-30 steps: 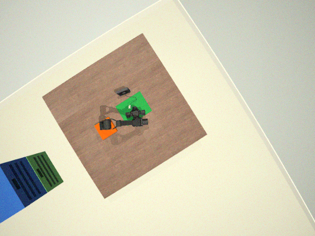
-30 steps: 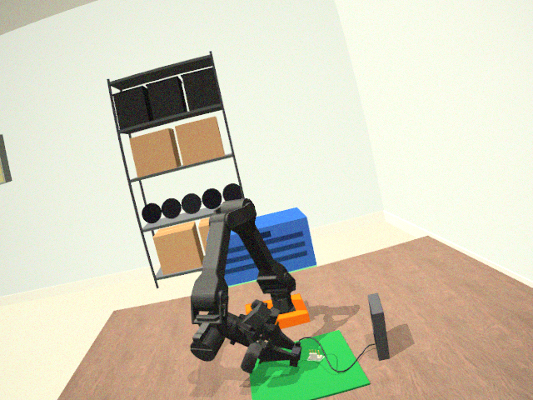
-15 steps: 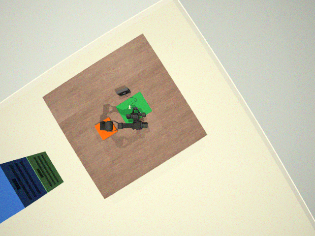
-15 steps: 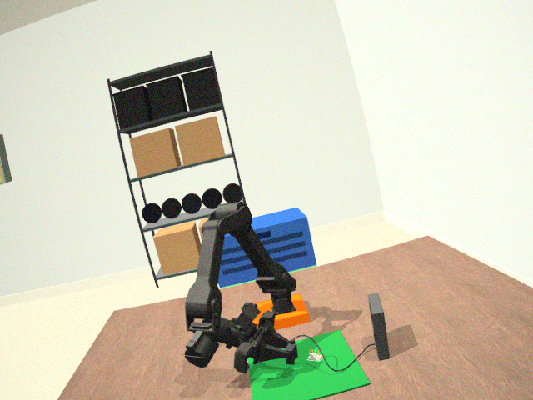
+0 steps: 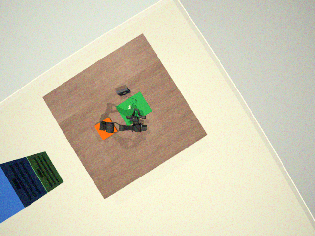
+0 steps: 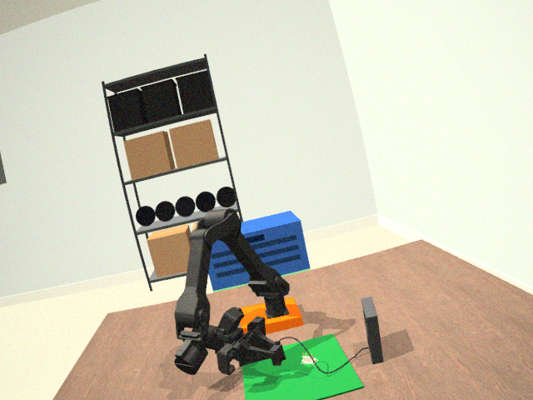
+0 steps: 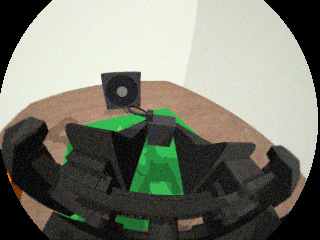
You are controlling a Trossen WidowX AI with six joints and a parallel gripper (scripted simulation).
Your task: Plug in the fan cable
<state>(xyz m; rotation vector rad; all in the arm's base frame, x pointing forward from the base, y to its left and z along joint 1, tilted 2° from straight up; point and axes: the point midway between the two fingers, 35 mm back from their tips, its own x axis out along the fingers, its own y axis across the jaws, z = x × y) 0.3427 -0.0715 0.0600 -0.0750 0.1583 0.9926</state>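
Right now the fan plug is 1 cm below my gripper tip. The rest, counted from my gripper tip: green board: 3 cm behind, 3 cm to the left, 9 cm below; then fan header: 5 cm behind, 7 cm to the left, 8 cm below; then dark fan: 1 cm behind, 21 cm to the left, 2 cm below.
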